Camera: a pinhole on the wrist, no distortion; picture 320 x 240 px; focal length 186.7 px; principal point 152.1 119.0 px. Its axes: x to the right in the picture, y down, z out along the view. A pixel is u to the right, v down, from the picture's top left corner.
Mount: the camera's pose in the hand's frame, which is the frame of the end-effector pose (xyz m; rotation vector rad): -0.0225 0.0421 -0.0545 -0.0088 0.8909 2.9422
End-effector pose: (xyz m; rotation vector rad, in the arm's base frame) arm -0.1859 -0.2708 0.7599 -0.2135 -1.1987 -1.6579
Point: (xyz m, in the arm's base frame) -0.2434 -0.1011 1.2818
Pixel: 54 137
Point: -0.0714 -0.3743 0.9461
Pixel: outside the picture
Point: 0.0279 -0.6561 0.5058
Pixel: behind the camera
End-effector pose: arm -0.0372 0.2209 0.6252 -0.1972 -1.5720 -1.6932
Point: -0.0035 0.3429 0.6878
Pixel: 169 190
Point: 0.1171 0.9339 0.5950
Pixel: 284 215
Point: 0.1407 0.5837 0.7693
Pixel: 233 129
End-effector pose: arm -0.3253 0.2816 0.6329 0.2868 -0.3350 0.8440
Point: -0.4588 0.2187 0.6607
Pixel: 295 209
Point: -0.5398 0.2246 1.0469
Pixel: 144 181
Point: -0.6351 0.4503 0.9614
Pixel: 127 81
